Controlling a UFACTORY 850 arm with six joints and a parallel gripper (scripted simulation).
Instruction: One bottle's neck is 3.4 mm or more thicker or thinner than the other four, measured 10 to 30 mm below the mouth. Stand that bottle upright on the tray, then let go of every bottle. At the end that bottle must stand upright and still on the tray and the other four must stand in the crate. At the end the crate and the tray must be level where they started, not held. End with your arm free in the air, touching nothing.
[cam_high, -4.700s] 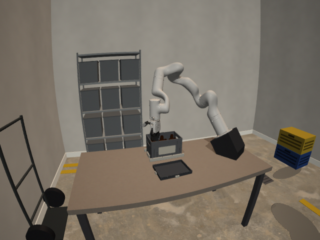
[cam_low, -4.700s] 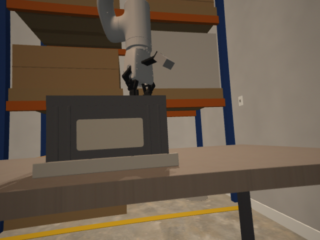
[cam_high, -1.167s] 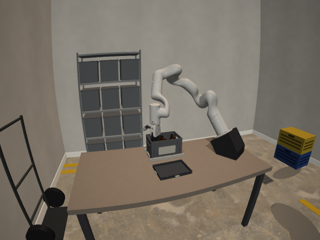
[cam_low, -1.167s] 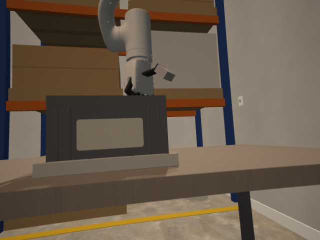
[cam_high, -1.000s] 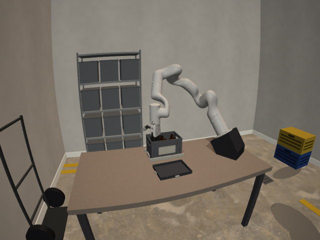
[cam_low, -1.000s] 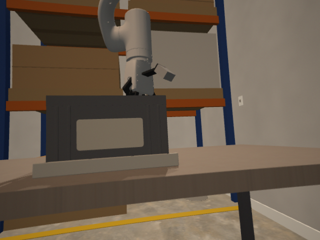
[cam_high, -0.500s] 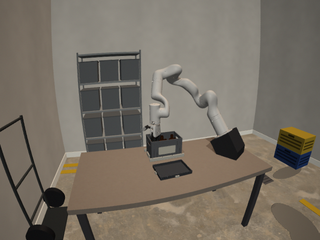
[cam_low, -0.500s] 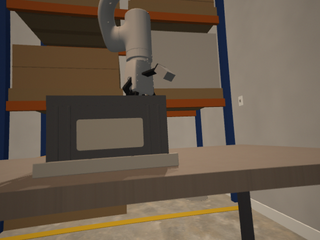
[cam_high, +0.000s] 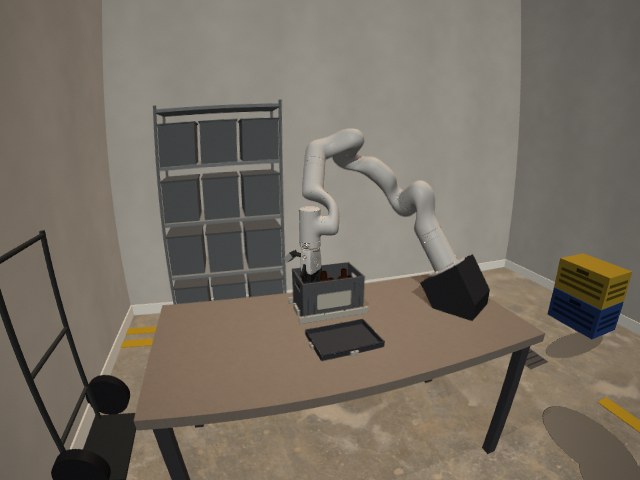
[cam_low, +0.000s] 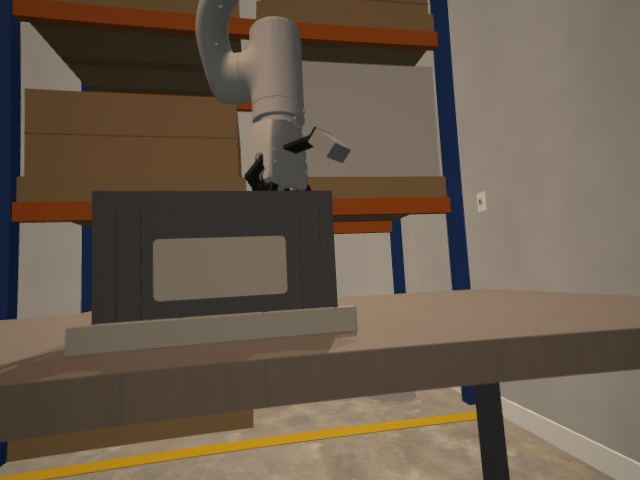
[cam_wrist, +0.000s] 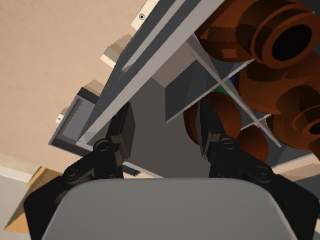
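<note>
Right now the bottle is 20 cm behind my hand, 4 cm to the right of it and 7 cm below it. Round my hand: black tray (25 cm to the left, 15 cm below); dark grey crate (10 cm behind, 2 cm to the right, 7 cm below).
</note>
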